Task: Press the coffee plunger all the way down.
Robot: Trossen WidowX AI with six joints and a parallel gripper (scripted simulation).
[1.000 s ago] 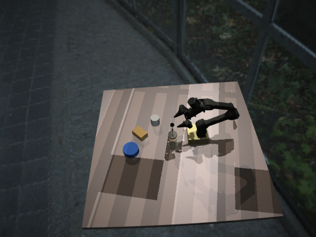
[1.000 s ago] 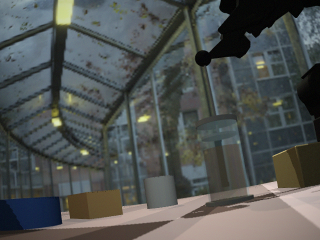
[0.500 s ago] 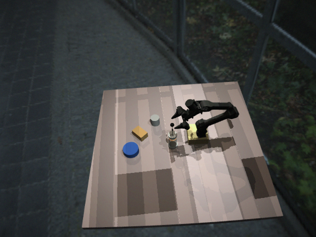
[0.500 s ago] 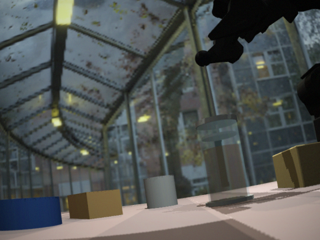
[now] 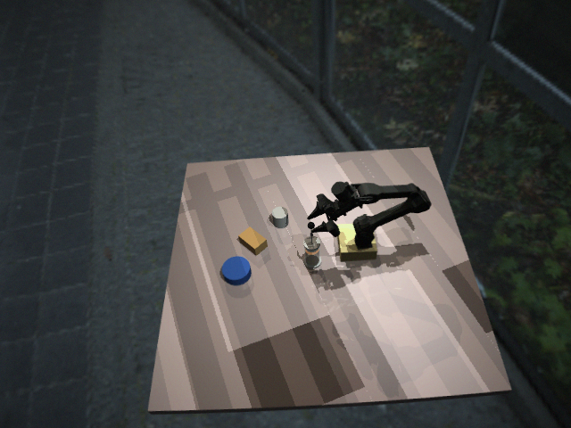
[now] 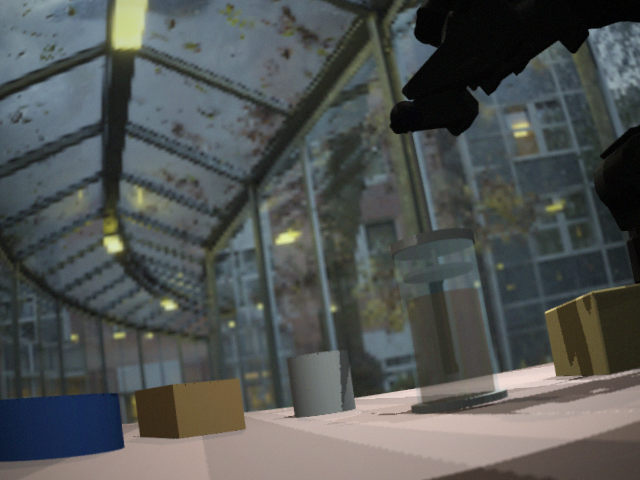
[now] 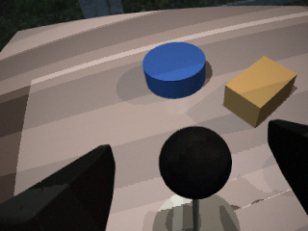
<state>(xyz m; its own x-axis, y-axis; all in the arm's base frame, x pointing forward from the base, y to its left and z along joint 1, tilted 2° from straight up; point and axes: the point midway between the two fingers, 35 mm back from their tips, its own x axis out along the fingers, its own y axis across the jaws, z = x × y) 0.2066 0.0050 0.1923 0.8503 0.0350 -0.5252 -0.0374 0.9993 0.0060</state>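
My gripper tip is 1 cm past the glass coffee press, 2 cm to the left of it and 13 cm above it. Also, from my gripper tip: blue disc (32 cm ahead, 22 cm below).
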